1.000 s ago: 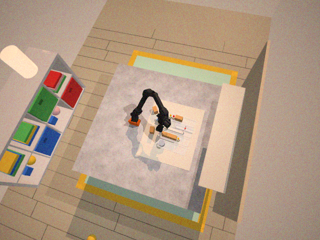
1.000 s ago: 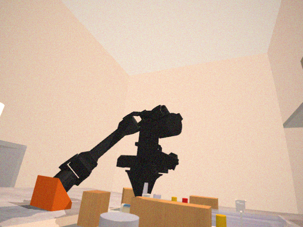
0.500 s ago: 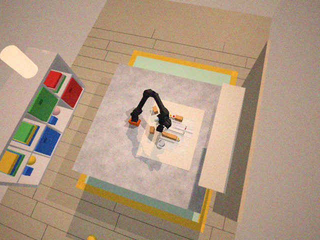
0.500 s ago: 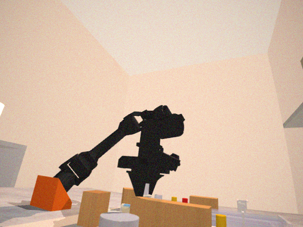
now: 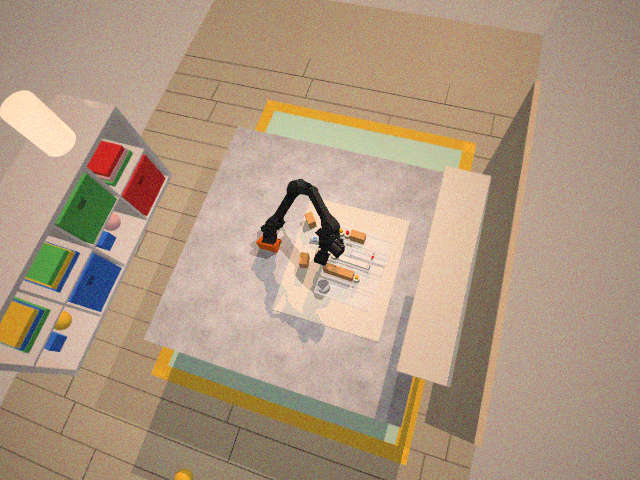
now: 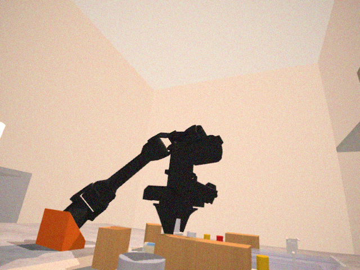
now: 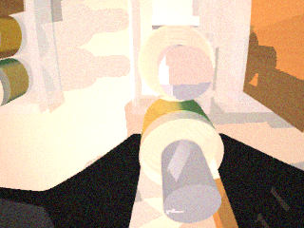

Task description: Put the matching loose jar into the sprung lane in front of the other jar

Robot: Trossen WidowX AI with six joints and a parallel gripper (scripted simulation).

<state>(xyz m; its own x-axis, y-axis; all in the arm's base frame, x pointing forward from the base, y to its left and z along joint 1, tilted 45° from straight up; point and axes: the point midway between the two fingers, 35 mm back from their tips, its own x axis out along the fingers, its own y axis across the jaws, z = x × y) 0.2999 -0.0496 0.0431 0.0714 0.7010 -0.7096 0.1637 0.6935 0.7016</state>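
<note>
The lane rack lies 18 cm ahead of my gripper tip and 4 cm below it. From my gripper tip the other things lie so: grey cylinder: 17 cm to the right, 3 cm below, 2 cm ahead.
</note>
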